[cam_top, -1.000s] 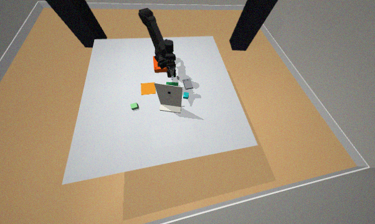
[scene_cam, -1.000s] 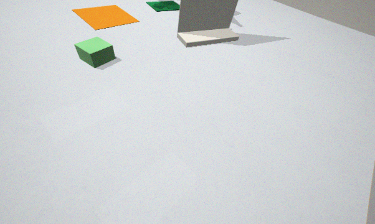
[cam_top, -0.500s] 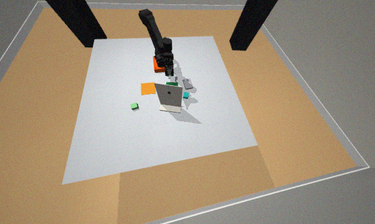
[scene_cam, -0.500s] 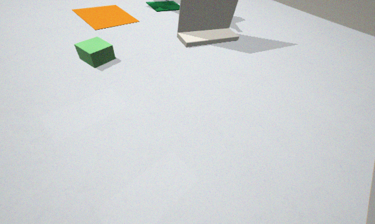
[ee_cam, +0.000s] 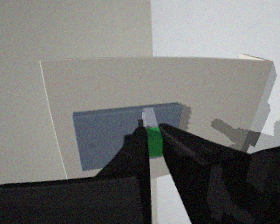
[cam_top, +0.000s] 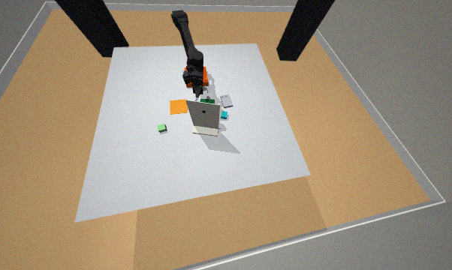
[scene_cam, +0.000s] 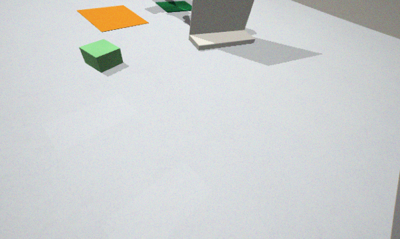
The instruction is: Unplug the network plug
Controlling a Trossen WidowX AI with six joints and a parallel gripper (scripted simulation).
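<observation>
My gripper tip is 21 cm above the orange square, 16 cm to the left of it and 9 cm past it. Also, from my gripper tip: dark green patch: 21 cm below, 12 cm behind, 5 cm to the left; grey panel: 9 cm ahead, 8 cm below, 4 cm to the left; green plug: 1 cm ahead.
</observation>
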